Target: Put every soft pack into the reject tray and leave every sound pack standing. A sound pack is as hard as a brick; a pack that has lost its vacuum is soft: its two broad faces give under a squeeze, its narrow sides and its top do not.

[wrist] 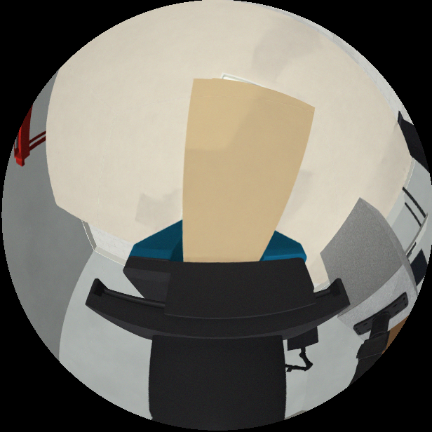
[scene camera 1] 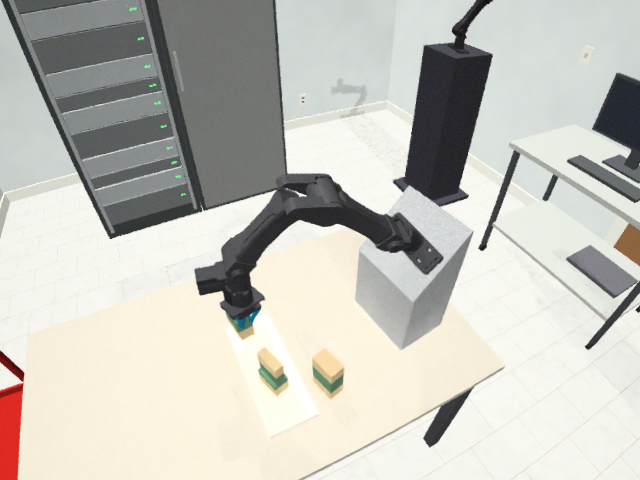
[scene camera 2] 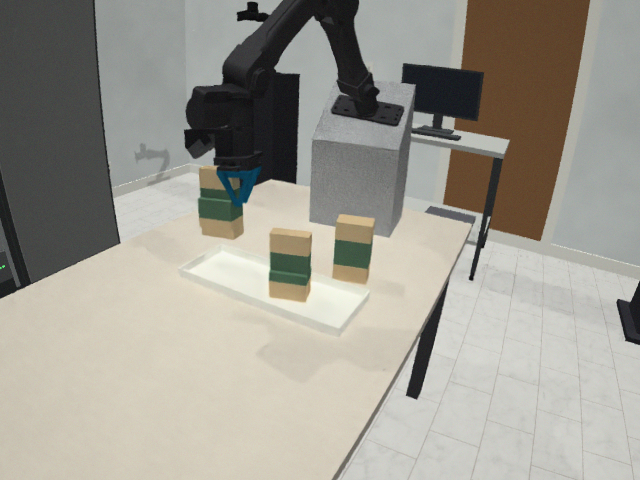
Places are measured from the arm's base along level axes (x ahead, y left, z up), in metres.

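Pixels of known places: gripper, between the fingertips: [scene camera 1: 246, 324] [scene camera 2: 240, 204]; arm's base, origin of its link: [scene camera 1: 412, 242] [scene camera 2: 367, 110].
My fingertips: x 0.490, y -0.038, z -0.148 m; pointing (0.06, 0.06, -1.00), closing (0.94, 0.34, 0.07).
Ahead of a thing's pixels: the offset from my fingertips to its top centre. "spot": to the spot under its first point. Level surfaces: height alone.
My gripper [scene camera 1: 248, 320] [scene camera 2: 239, 198] [wrist: 217, 213] is shut on a tan pack with a green band @(dx +0.011, dy -0.046, dz +0.071 m) [scene camera 1: 244, 330] [scene camera 2: 219, 209] [wrist: 240, 160]. The pack hangs upright, off the table, near the far end of the white reject tray @(spot: dx -0.037, dy +0.232, dz -0.183 m) [scene camera 1: 294, 421] [scene camera 2: 338, 329]; its top fills the middle of the wrist view. Its green band has a step in it. A second pack @(dx -0.027, dy +0.101, dz -0.043 m) [scene camera 1: 272, 372] [scene camera 2: 290, 263] stands upright in the tray, also with a stepped band. A third pack @(dx -0.167, dy +0.172, dz -0.046 m) [scene camera 1: 327, 373] [scene camera 2: 353, 249] stands on the table beside the tray, its band even.
The grey block [scene camera 1: 408, 294] [scene camera 2: 356, 180] [wrist: 367, 250] that bears the arm stands on the table @(dz -0.186 m) [scene camera 1: 129, 387] [scene camera 2: 155, 372] [wrist: 125, 125], to the right of the tray in scene camera 1. A dark cabinet [scene camera 1: 227, 103] stands beyond the table's back edge.
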